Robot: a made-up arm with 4 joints.
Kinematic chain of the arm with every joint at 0, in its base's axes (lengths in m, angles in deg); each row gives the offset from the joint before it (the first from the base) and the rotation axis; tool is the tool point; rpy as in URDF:
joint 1: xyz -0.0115 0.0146 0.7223 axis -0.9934 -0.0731 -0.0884
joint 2: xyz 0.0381 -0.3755 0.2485 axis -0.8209 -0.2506 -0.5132
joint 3: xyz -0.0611 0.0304 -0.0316 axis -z
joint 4: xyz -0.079 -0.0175 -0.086 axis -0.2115 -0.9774 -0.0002
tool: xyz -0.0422 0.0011 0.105 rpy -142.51 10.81 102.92
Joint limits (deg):
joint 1: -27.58..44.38
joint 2: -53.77..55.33
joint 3: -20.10..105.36
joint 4: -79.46..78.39
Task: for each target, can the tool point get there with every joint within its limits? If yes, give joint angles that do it. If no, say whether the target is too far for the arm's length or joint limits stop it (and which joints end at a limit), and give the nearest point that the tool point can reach.
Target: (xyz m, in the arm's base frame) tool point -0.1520 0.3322 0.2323
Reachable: no: joint limits stop it (at a limit: joint 1, joint 4) | nearest point -0.0329 -0.2158 0.6003 | short by 0.671 m
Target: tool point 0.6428 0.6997 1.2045
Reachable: no: too far | nearest point -0.0751 0.0853 1.0558 | short by 0.957 m
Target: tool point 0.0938 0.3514 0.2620
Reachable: no: joint limits stop it (at a limit: joint 1, joint 4) | nearest point 0.0260 -0.2118 0.6024 | short by 0.662 m
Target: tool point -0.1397 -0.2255 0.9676
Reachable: yes | joints -0.29 -9.95 56.09 17.05
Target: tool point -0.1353 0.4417 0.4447
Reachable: no: joint limits stop it (at a limit: joint 1, joint 4) | nearest point -0.0915 0.0404 0.9433 | short by 0.642 m
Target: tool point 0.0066 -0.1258 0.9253
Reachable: yes | joints 34.73 42.06 82.28 28.59
